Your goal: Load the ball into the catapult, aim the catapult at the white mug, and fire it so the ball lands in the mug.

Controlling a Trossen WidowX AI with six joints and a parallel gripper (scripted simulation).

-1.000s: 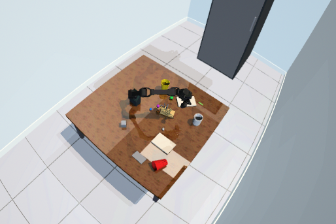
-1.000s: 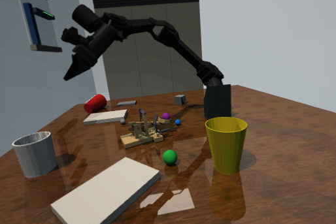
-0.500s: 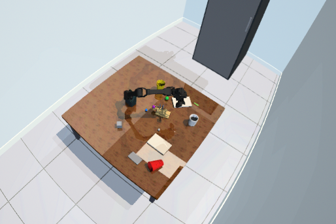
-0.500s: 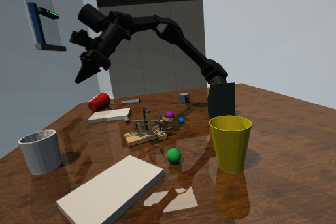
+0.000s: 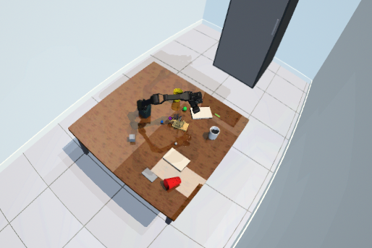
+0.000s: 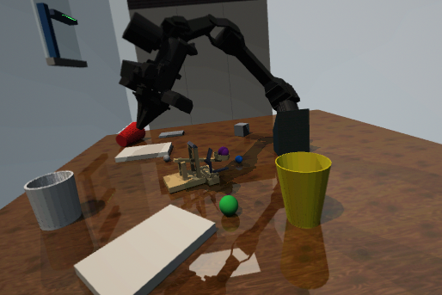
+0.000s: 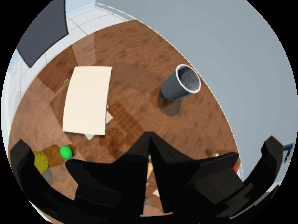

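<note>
Right now the purple ball is 20 cm behind my gripper tip, 13 cm to the right of it and 13 cm below it. From my gripper tip the other things lie so: white mug: 21 cm ahead, 16 cm below, 1 cm to the right; green ball: 17 cm below, 17 cm behind, 8 cm to the left; wooden catapult: 14 cm below, 13 cm behind, 10 cm to the right.
</note>
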